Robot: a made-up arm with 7 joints. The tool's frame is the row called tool. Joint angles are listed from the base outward. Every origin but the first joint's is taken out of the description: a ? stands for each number. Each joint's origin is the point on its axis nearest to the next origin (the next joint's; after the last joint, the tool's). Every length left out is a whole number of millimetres.
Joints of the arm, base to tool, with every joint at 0 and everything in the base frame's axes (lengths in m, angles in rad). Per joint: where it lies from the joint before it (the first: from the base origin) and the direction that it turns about. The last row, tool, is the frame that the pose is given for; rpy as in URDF.
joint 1: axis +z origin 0 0 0.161
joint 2: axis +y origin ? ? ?
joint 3: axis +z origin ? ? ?
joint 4: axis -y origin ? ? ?
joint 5: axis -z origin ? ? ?
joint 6: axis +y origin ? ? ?
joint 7: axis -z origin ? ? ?
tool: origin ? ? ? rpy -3.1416 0 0
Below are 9 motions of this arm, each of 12 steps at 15 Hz.
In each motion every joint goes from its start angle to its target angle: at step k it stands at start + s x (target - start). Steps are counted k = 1, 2, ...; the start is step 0. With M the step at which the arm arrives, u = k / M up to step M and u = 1 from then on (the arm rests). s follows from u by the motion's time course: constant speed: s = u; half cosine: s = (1 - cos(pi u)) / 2; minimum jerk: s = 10 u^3 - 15 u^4 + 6 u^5.
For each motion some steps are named. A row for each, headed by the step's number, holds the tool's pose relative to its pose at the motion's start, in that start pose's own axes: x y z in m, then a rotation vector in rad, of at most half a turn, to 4 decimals.
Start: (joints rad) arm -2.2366 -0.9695 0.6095 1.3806 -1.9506 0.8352 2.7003
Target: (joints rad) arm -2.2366 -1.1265 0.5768 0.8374 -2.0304 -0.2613 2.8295
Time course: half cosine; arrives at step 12
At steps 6, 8, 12:
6: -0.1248 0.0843 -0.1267 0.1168 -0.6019 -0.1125
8: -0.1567 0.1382 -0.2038 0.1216 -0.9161 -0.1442
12: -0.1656 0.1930 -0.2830 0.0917 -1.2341 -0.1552

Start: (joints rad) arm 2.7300 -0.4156 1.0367 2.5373 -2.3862 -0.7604 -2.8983
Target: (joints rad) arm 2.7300 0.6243 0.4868 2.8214 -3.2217 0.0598 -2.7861
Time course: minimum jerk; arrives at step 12
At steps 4, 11, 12:
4: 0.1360 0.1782 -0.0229 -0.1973 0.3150 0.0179
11: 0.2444 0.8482 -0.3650 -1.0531 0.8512 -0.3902
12: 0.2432 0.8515 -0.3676 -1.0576 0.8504 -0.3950

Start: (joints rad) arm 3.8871 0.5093 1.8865 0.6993 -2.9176 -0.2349 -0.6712
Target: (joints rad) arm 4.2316 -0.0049 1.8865 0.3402 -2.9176 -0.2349 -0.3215
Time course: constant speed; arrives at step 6
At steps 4, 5, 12:
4: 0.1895 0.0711 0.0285 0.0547 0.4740 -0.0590
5: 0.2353 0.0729 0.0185 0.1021 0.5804 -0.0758
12: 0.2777 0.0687 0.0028 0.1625 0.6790 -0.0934

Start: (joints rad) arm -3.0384 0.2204 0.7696 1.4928 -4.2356 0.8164 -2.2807
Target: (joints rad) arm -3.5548 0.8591 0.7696 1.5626 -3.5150 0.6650 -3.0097
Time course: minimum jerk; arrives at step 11
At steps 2, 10, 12:
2: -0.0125 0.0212 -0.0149 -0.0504 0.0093 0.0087
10: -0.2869 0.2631 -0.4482 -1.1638 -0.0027 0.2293
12: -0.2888 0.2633 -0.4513 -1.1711 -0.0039 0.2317

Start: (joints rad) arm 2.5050 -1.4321 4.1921 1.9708 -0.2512 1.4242 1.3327
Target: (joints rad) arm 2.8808 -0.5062 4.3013 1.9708 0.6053 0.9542 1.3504
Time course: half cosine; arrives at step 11
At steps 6, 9, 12:
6: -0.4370 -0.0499 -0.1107 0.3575 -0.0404 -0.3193
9: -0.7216 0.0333 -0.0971 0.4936 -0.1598 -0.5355
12: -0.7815 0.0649 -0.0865 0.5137 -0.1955 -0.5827

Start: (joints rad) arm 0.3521 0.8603 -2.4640 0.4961 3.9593 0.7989 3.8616
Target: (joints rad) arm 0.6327 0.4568 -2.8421 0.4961 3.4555 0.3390 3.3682
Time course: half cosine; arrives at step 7
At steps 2, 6, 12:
2: -0.0137 0.0258 -0.0096 -0.0724 -0.1326 -0.1058
6: -0.0562 0.1447 -0.0888 -0.2336 -0.7588 -0.5833
12: -0.0574 0.1528 -0.0958 -0.2362 -0.8038 -0.6162

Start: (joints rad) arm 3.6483 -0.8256 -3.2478 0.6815 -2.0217 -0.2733 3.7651
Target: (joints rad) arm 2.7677 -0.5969 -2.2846 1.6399 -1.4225 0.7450 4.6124
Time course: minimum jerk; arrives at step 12
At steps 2, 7, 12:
2: -0.0104 -0.0249 -0.0036 0.0598 -0.0077 0.0437
7: -0.0752 -0.4054 -0.3528 0.9462 -0.4333 1.1185
12: 0.0289 -0.4397 -0.6776 1.1875 -0.8894 1.8469

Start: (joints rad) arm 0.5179 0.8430 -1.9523 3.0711 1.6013 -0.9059 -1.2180
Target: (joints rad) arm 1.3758 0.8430 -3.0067 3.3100 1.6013 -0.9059 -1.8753
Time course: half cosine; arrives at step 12
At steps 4, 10, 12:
4: 0.1698 0.0052 0.0032 -0.0167 0.2294 -0.0773
10: 0.5443 0.1589 -0.0703 -0.3916 0.7488 -0.3703
12: 0.5703 0.1801 -0.0816 -0.4495 0.7830 -0.4064

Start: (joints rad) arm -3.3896 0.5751 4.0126 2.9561 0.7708 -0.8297 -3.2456
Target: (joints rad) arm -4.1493 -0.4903 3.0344 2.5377 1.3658 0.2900 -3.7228
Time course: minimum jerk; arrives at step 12
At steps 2, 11, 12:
2: 0.0231 -0.0298 0.0004 0.0099 0.0560 -0.0799
11: -0.5127 -0.7784 -0.0464 1.0905 0.9850 -1.8076
12: -0.5199 -0.7774 -0.0466 1.1002 0.9854 -1.8121

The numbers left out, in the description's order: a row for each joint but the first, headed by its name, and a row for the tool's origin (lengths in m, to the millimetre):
joint 2: 0 0 0
joint 3: 0 0 0.322
joint 4: 0.046 0 0
joint 5: 0.103 0 -0.455
joint 6: 0 0 0
joint 7: 0.115 0 -0.146
tool: 0 0 0

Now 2 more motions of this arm.
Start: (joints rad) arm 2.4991 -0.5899 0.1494 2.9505 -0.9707 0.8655 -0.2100
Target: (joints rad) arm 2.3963 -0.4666 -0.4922 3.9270 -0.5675 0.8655 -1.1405
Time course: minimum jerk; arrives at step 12
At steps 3, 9, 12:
3: 0.0044 0.0431 -0.0305 -0.0833 0.0255 -0.0609
9: 0.0699 0.1011 -0.4535 -0.7781 0.2825 -0.7007
12: 0.0708 0.0687 -0.5164 -0.8775 0.3216 -0.8026

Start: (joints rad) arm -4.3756 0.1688 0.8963 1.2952 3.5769 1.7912 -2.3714
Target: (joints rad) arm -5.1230 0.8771 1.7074 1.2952 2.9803 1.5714 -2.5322
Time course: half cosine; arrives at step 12
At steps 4, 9, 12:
4: 0.0016 0.0590 -0.0296 -0.1043 -0.0816 0.0004
9: 0.0763 0.0961 0.0403 -0.1834 -0.0366 0.1197
12: 0.1176 0.0845 0.0869 -0.1460 0.0176 0.1505

